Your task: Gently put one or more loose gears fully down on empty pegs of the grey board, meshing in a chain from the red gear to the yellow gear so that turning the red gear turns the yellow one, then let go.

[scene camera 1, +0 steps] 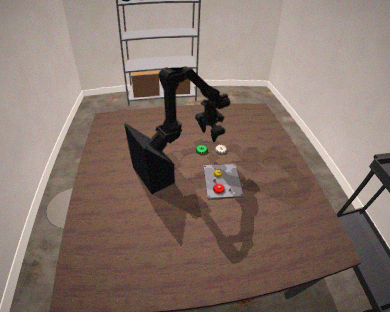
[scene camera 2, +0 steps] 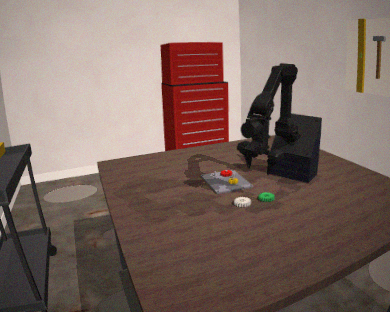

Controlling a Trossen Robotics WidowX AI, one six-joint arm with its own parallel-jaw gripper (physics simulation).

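Frame: origin at the arm's base, x right, y ahead, z up, level; centimetres.
Where they show: gripper, fingertip midpoint: (scene camera 1: 208,137) (scene camera 2: 258,171); arm's base, origin of the base link: (scene camera 1: 154,147) (scene camera 2: 292,136).
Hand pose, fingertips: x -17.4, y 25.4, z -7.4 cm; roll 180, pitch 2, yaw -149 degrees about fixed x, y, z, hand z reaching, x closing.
Each offset is from my fingertips to the top centre of the thing.
A green gear @(dy -3.2, dx -2.2, dz -9.8 cm) (scene camera 1: 204,150) (scene camera 2: 266,199) and a white gear @(dy +7.6, dx -2.9, dz -9.8 cm) (scene camera 1: 225,150) (scene camera 2: 242,204) lie flat and apart on the table, beside the yellow gear's side of the grey board @(dy +6.9, dx +19.6, dz -8.5 cm) (scene camera 1: 233,176) (scene camera 2: 219,186). A red gear @(dy +4.6, dx +25.8, dz -9.0 cm) (scene camera 1: 219,188) (scene camera 2: 226,173) and a smaller yellow gear @(dy +4.7, dx +16.0, dz -8.9 cm) (scene camera 1: 218,173) (scene camera 2: 233,181) sit on the board with a gap between them. Small pegs show between these two gears and to the right of the red one in scene camera 1; their details are blurred. My gripper (scene camera 1: 209,135) (scene camera 2: 259,162) is open and empty, fingers down, high above the table near the two loose gears.
The arm's black base block (scene camera 1: 150,165) (scene camera 2: 295,150) stands on the table beside the board. Off the table are a shelf rack (scene camera 1: 161,35), a dark cart (scene camera 1: 367,240) (scene camera 2: 25,240) and a red drawer cabinet (scene camera 2: 195,115). The arm's shadow falls across the table by the board.
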